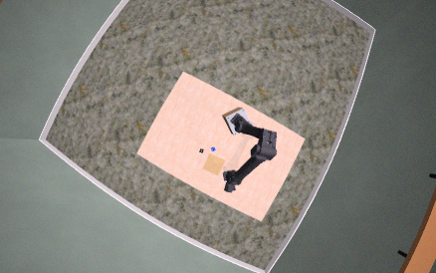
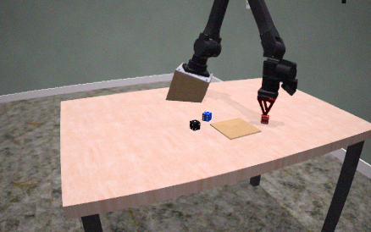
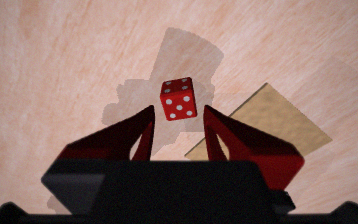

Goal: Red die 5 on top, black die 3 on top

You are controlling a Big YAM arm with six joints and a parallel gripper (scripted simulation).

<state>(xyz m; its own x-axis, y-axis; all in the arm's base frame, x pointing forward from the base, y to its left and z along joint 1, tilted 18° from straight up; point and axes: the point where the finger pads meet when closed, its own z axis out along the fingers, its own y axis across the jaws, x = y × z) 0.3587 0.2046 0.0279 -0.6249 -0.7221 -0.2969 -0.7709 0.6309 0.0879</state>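
Now: hand 3 cm above the red die. Also, from my hand: black die 28 cm to the right, 3 cm below; blue die 22 cm to the right, 7 cm behind, 3 cm below; tan mat 14 cm to the right, 5 cm below, 3 cm ahead.
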